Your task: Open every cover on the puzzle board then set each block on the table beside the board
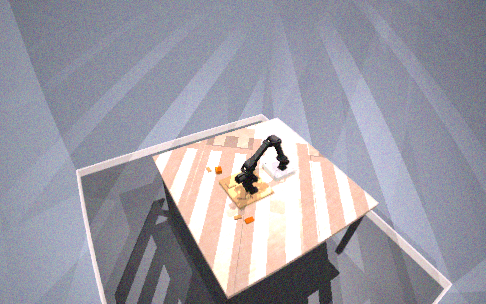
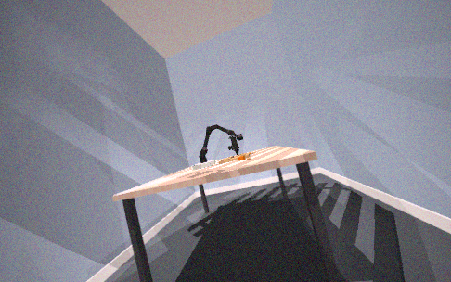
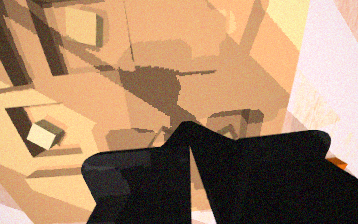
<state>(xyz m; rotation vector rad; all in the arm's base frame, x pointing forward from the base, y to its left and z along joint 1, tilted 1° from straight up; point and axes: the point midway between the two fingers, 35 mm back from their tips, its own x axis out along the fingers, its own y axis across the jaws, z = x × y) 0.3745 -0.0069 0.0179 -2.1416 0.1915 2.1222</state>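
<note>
The tan puzzle board lies 3 cm behind my gripper tip and 6 cm to the right of it. Also, from my gripper tip: orange bit: 15 cm ahead, 18 cm to the left, 2 cm below.
</note>
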